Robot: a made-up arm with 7 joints.
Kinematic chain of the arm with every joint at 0, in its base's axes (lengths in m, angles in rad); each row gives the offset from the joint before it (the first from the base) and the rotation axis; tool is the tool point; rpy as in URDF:
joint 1: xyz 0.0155 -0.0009 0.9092 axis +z
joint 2: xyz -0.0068 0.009 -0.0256 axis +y
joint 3: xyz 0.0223 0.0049 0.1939 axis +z
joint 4: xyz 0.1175 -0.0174 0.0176 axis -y
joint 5: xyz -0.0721 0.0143 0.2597 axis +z
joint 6: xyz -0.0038 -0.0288 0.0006 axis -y
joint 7: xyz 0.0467 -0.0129 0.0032 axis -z
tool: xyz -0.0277 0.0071 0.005 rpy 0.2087 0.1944 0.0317
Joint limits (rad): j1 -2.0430..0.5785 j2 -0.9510..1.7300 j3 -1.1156..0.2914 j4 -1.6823..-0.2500 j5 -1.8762..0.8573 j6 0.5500..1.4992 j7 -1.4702..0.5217
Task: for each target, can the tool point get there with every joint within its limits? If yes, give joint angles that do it. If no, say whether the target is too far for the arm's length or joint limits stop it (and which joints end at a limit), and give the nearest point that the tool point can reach.
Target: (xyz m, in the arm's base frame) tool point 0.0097 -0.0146 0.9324
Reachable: no: joint limits stop it (at a limit: joint 3, joint 4, joint 5, joint 6) | nearest point -0.1258 -0.3347 1.1332 | short by 0.401 m
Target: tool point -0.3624 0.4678 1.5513
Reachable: no: too far | nearest point -0.2228 0.2946 1.3172 | short by 0.323 m
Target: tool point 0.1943 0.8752 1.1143
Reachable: no: too far | nearest point 0.1041 0.4331 1.1913 | short by 0.458 m
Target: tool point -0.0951 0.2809 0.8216
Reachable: no: joint limits stop it (at a limit: joint 1, joint 2, joint 3, joint 4, joint 6, joint 7) | nearest point -0.2776 0.2599 1.1240 | short by 0.354 m
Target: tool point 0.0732 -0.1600 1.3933
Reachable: yes | joints -0.8559 0.0902 -0.3197 -0.3887 -0.9603 1.0115 -1.0097
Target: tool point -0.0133 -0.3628 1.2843
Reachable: yes | joints -1.2664 0.2565 -0.4155 -0.7932 -0.5443 0.6809 -0.6960
